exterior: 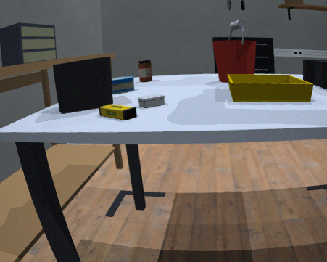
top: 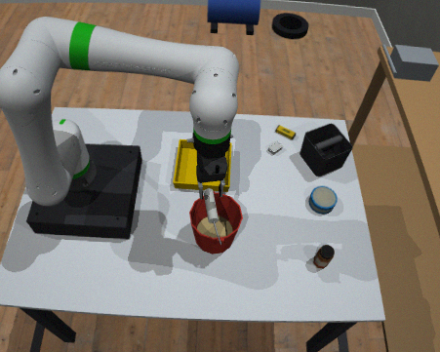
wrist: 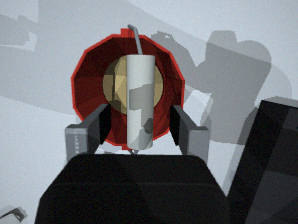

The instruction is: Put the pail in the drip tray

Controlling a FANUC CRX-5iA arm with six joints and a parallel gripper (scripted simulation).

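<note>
Right now the wire handle is 1 cm ahead of my hand and 11 cm below it. Also, from my hand: red pail 1 cm ahead, 17 cm below; jar 39 cm ahead, 7 cm to the right, 25 cm below; yellow drip tray 4 cm behind, 29 cm to the left, 28 cm below.
</note>
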